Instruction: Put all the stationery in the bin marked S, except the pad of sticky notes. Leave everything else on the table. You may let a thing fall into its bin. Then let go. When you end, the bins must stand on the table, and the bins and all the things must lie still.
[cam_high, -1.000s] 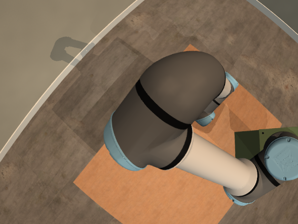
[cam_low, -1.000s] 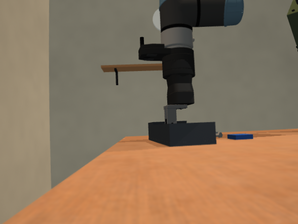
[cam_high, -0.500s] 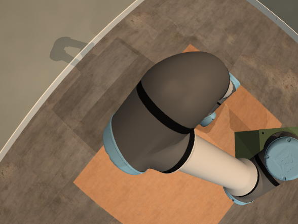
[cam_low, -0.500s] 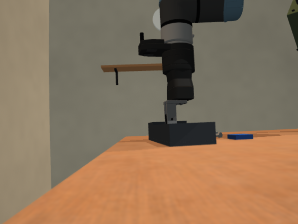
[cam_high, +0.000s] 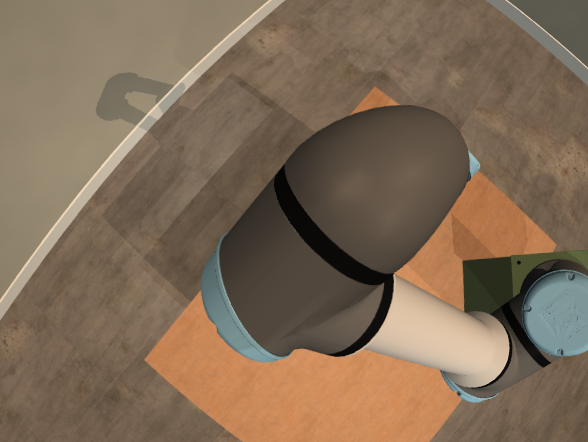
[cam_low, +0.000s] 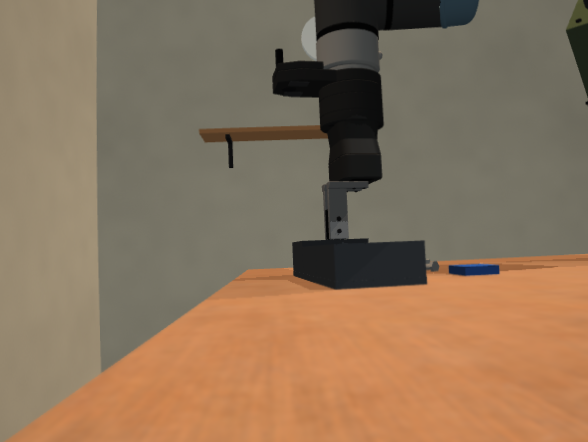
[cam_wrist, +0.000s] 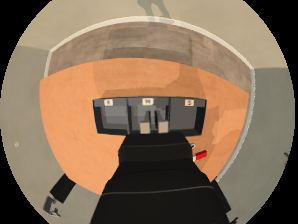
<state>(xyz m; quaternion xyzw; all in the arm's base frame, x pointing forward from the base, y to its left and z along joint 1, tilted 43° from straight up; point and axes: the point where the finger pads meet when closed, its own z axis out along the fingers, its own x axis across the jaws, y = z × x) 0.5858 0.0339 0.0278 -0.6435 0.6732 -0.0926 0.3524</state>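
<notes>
My gripper is now 10 mm past the dark bin, 10 mm to the right of it and 40 mm above it. From my hand the other things lie so: black screw (90 mm behind, 80 mm to the right, 60 mm below); white clip-like piece (90 mm behind, 20 mm to the right, 60 mm below); white bolt (130 mm behind, 60 mm to the right, 60 mm below).
</notes>
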